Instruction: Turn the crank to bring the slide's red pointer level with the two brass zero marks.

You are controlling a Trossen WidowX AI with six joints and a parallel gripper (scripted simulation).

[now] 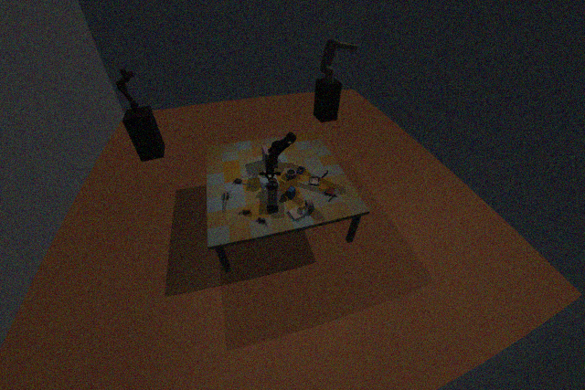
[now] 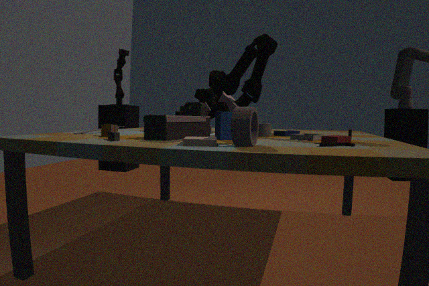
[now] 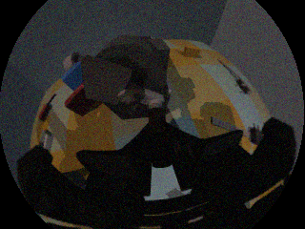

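The red pointer lies 15 cm ahead of my gripper tip, 2 cm to the right of it and 4 cm above it. The rest, counted from my gripper tip: blue block (18 cm ahead, 14 cm to the left); then yellow block (21 cm ahead, 27 cm to the right, 2 cm below); then dark crank handle (2 cm behind, 1 cm to the left, 3 cm above).
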